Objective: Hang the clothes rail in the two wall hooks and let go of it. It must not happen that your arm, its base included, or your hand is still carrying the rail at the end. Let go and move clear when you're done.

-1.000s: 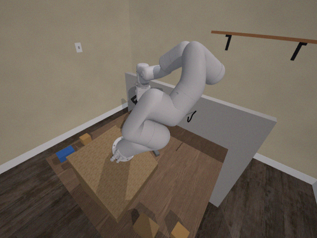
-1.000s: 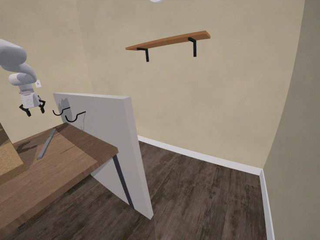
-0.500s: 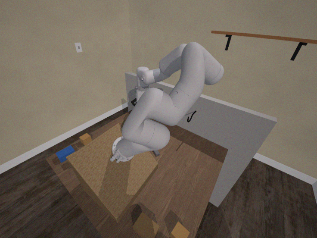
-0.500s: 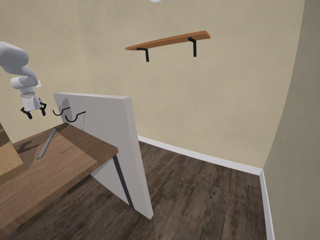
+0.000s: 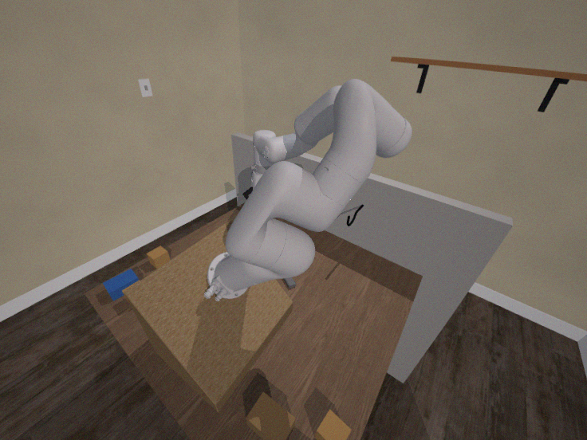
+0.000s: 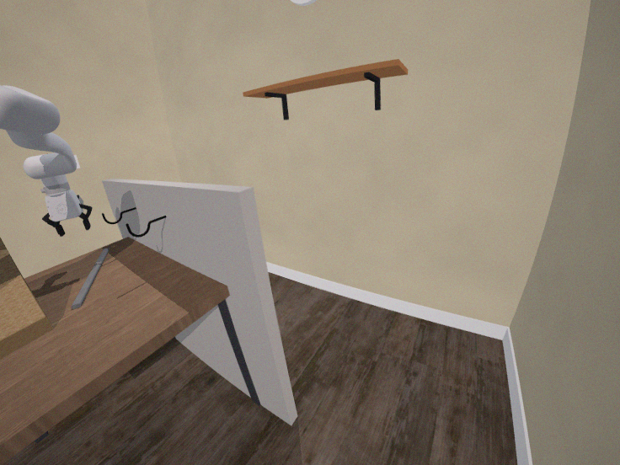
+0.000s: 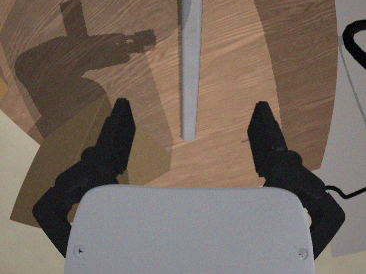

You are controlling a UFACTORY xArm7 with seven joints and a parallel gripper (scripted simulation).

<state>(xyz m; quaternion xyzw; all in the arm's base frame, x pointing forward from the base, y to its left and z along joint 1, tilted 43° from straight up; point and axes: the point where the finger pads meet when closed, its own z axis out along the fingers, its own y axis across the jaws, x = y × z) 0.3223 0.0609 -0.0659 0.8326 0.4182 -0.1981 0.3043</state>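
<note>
Right now the grey clothes rail is 19 cm below my hand. From my hand the other things lie so: white wall panel (25 cm ahead, 18 cm to the right, 41 cm below).
</note>
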